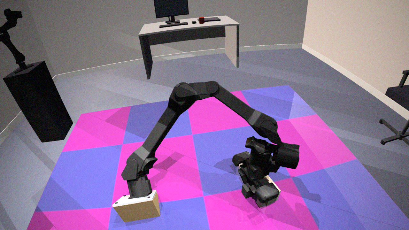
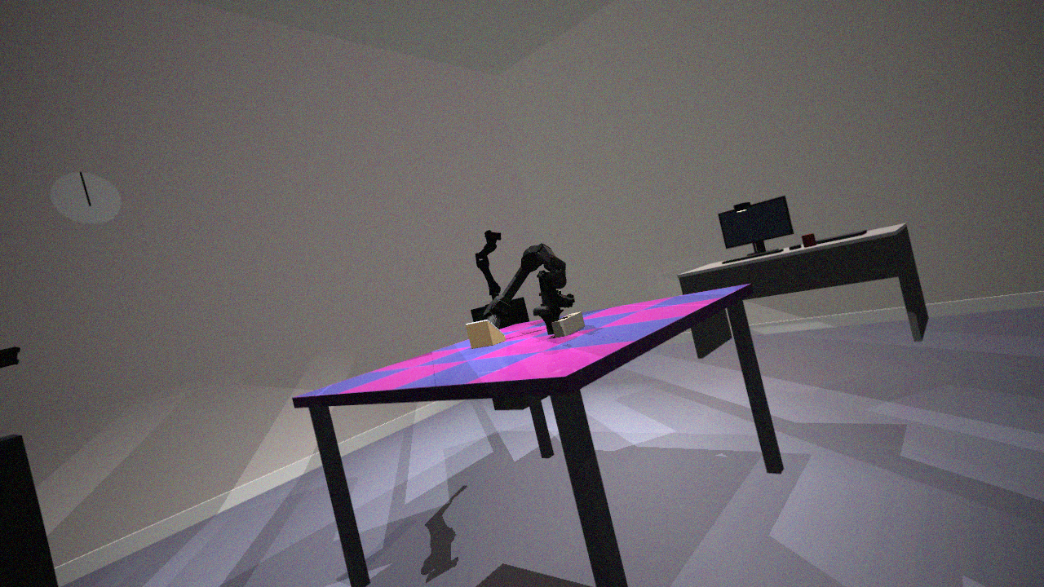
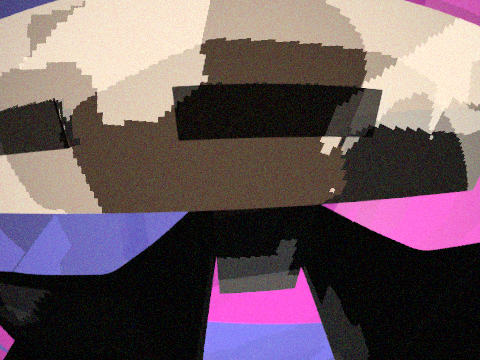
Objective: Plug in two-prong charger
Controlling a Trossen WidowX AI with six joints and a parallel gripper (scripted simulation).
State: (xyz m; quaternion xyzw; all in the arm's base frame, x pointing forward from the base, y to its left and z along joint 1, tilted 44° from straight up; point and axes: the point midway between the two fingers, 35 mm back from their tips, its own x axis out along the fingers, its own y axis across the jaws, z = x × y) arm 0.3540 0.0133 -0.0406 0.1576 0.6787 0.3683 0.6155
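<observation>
Now: the black two-prong charger 20 mm ahead of my gripper tip and 10 mm above it.
</observation>
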